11 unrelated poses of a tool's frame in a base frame.
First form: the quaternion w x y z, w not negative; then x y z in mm.
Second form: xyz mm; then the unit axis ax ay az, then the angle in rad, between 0 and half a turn. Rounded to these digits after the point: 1 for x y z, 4 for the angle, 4 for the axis.
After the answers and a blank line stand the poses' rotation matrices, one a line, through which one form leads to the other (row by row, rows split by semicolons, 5 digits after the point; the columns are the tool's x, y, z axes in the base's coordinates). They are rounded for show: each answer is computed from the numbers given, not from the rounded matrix.
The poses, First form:
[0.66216 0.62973 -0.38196 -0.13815 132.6 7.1 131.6]
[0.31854 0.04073 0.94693 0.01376 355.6 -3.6 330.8]
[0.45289 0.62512 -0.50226 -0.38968 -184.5 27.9 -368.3]
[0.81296 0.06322 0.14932 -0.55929 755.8 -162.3 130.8]
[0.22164 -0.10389 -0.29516 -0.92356 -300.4 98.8 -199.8]
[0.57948 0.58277 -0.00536 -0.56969 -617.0 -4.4 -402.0]
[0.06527 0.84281 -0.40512 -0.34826 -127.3 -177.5 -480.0]
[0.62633 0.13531 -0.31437 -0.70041 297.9 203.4 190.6]
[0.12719 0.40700 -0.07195 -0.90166 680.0 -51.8 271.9]
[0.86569 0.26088 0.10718 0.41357 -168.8 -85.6 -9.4]
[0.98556 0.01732 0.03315 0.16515 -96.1 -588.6 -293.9]
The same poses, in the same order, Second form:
[132.6 7.1 131.6 0.8404 -0.5097 -0.1844 1.6942]
[355.6 -3.6 330.8 0.0430 0.9990 0.0145 2.4932]
[-184.5 27.9 -368.3 0.7011 -0.5633 -0.4371 2.2016]
[755.8 -162.3 130.8 0.1086 0.2564 -0.9604 1.2432]
[-300.4 98.8 -199.8 -0.1065 -0.3027 -0.9471 2.6946]
[-617.0 -4.4 -402.0 0.7151 -0.0066 -0.6990 1.9054]
[-127.3 -177.5 -480.0 0.8446 -0.4060 -0.3490 3.0110]
[297.9 203.4 190.6 0.1736 -0.4033 -0.8985 1.7879]
[680.0 -51.8 271.9 0.4103 -0.0725 -0.9090 2.8865]
[-168.8 -85.6 -9.4 0.5211 0.2141 0.8262 1.0485]
[-96.1 -588.6 -293.9 0.1023 0.1958 0.9753 0.3403]

0.67004 -0.29811 -0.67984; -0.66402 0.16870 -0.72843; 0.33184 0.93950 -0.08491
-0.79375 0.06837 0.60440; 0.08590 0.99630 0.00011; -0.60215 0.05201 -0.79668
0.19177 -0.27498 -0.94213; -0.98091 -0.08525 -0.17478; -0.03226 0.95766 -0.28608
0.32980 0.92824 0.17207; -0.89048 0.36640 -0.26982; -0.31350 -0.06424 0.94741
-0.88017 0.47072 0.06106; -0.34807 -0.72751 0.59125; 0.32274 0.49914 0.80417
0.35084 0.65400 -0.67021; -0.66650 -0.32834 -0.66930; -0.65779 0.68152 0.32070
0.42918 -0.63742 -0.63992; -0.72834 -0.66323 0.17215; -0.53415 0.39220 -0.74891
-0.17880 0.79230 -0.58334; -0.96245 -0.01777 0.27088; 0.20425 0.60987 0.76573
-0.63635 0.17080 -0.75226; -0.28793 -0.95729 0.02622; -0.71565 0.23328 0.65835
0.63495 -0.66012 0.40135; 0.77197 0.52181 -0.36303; 0.03021 0.54033 0.84091
0.94325 -0.32438 0.07106; 0.32668 0.94485 -0.02319; -0.05962 0.04509 0.99720

